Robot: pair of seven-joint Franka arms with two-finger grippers.
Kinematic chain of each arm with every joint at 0, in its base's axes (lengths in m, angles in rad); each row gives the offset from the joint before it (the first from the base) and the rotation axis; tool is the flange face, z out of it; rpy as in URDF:
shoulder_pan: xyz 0 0 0.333 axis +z
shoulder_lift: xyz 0 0 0 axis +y
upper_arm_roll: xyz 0 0 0.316 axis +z
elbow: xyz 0.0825 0 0 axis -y
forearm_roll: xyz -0.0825 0 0.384 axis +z
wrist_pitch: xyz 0 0 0 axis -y
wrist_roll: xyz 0.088 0 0 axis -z
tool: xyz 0 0 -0.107 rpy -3.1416 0 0
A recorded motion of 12 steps. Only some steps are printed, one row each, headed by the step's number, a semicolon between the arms.
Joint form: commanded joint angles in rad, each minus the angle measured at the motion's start. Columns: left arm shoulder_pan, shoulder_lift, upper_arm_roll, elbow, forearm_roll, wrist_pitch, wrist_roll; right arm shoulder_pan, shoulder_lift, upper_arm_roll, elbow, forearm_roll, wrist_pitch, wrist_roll.
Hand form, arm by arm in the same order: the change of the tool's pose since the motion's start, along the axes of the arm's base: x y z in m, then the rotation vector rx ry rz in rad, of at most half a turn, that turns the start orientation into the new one. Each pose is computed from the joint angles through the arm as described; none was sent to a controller.
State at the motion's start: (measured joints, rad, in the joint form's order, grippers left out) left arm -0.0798 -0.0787 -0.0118 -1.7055 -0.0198 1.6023 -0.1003; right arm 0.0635 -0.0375 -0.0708 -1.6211 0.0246 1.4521 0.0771
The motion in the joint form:
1: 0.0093 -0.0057 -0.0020 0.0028 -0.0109 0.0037 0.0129; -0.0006 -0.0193 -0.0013 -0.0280 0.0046 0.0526 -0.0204
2: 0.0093 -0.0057 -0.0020 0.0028 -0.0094 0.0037 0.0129; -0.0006 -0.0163 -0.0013 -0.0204 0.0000 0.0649 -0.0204
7: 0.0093 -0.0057 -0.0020 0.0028 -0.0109 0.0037 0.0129; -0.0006 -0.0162 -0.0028 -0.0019 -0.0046 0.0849 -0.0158
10: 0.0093 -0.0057 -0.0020 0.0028 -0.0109 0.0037 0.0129; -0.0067 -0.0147 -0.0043 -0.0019 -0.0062 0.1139 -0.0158
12: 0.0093 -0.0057 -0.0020 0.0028 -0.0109 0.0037 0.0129; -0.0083 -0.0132 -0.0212 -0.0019 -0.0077 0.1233 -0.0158
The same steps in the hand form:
1: -0.0008 0.0028 0.0047 -0.0119 -0.0115 -0.0049; -0.0004 -0.0010 0.0013 0.0079 -0.0445 0.0168
2: -0.0008 0.0029 0.0047 -0.0104 -0.0116 -0.0050; 0.0021 -0.0015 0.0042 0.0028 -0.0613 0.0167
7: -0.0008 0.0028 0.0047 -0.0119 -0.0115 -0.0049; 0.0050 -0.0029 0.0144 -0.0029 -0.0995 0.0102
10: -0.0008 0.0028 0.0047 -0.0119 -0.0115 -0.0049; 0.0085 -0.0073 0.0161 -0.0055 -0.1269 0.0020
12: -0.0008 0.0028 0.0047 -0.0119 -0.0115 -0.0049; 0.0097 -0.0176 0.0161 -0.0077 -0.1347 -0.0166

